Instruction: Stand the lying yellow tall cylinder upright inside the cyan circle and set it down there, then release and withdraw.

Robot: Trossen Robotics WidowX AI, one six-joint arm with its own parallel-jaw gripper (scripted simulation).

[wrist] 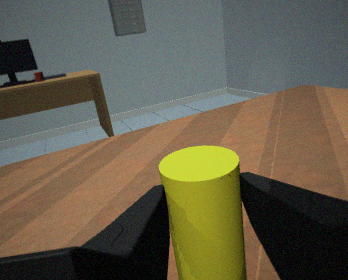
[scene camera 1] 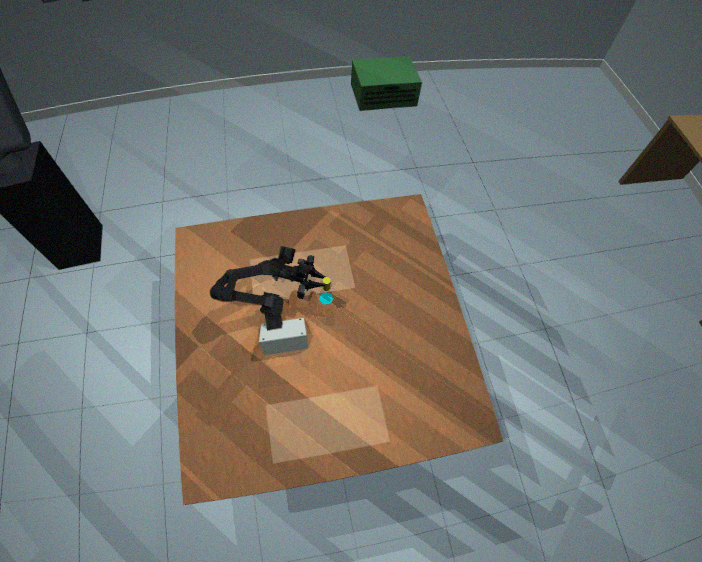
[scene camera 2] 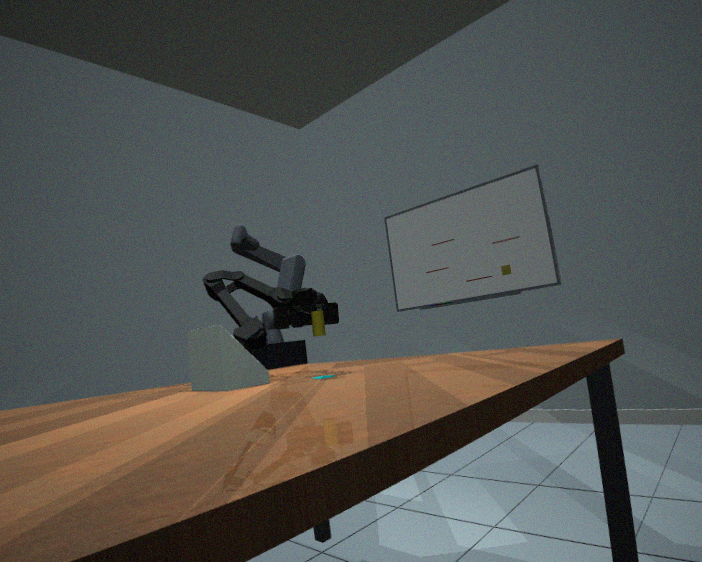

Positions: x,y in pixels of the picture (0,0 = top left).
The gripper shows in the wrist view, in scene camera 1 (325,281) and in scene camera 2. The same spot on the gripper: (wrist: 294,225) is (scene camera 2: 304,311).
